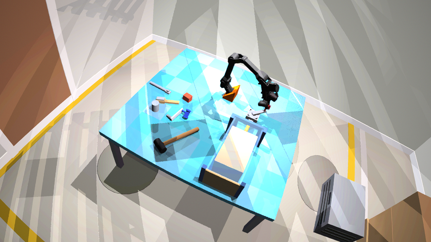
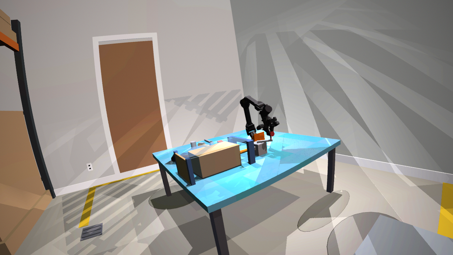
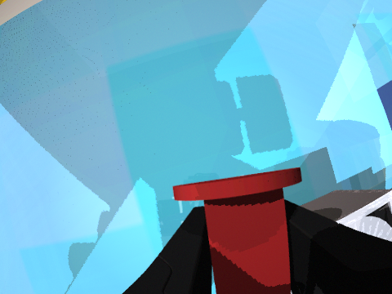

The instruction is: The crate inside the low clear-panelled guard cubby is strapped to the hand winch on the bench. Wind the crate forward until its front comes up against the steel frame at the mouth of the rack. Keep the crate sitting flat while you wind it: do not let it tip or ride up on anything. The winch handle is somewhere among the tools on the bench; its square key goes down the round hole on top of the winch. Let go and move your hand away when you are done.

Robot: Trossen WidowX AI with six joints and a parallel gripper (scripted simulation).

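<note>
Now: gripper tip 4 cm to the left of the winch handle, 3 cm above it and 2 cm short of it. Round my gripper tip: clear-panelled cubby: 47 cm ahead, 10 cm to the right, 2 cm below; then red knob: 1 cm to the right; then grey winch: 10 cm below, 9 cm to the right, 5 cm ahead.
</note>
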